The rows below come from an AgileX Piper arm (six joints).
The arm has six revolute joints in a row. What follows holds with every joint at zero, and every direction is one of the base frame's.
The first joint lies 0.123 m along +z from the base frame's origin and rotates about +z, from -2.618 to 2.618 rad.
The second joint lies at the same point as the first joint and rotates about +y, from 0 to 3.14 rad.
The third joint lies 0.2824 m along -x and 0.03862 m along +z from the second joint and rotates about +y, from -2.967 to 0 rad.
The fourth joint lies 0.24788 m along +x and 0.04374 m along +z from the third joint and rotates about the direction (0.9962, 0, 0.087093), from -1.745 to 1.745 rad.
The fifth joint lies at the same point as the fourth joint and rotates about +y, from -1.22 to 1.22 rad.
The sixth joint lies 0.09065 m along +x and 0.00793 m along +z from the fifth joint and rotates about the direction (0.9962, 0, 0.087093), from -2.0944 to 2.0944 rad.
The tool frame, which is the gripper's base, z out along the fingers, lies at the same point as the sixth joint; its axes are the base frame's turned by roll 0, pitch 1.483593 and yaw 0 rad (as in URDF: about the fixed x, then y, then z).
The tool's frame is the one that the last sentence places.
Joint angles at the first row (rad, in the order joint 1, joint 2, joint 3, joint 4, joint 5, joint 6):
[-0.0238, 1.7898, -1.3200, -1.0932, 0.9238, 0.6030]
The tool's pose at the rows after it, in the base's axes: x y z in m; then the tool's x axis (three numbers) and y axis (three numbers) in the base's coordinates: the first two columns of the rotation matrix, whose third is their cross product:
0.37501, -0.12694, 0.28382, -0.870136, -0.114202, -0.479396, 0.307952, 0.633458, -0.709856
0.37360, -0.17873, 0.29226, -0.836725, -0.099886, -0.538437, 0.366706, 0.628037, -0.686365
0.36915, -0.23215, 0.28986, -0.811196, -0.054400, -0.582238, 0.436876, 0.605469, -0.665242
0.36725, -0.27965, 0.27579, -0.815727, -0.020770, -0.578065, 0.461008, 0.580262, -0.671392
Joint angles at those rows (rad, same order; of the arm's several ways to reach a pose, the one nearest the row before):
[-0.1670, 1.7938, -1.3822, -1.1279, 0.8702, 0.5728]
[-0.3119, 1.8198, -1.4435, -1.1259, 0.7416, 0.5370]
[-0.4468, 1.8809, -1.5154, -1.1296, 0.6512, 0.5370]
[-0.5498, 1.9752, -1.6029, -1.1297, 0.6014, 0.5078]

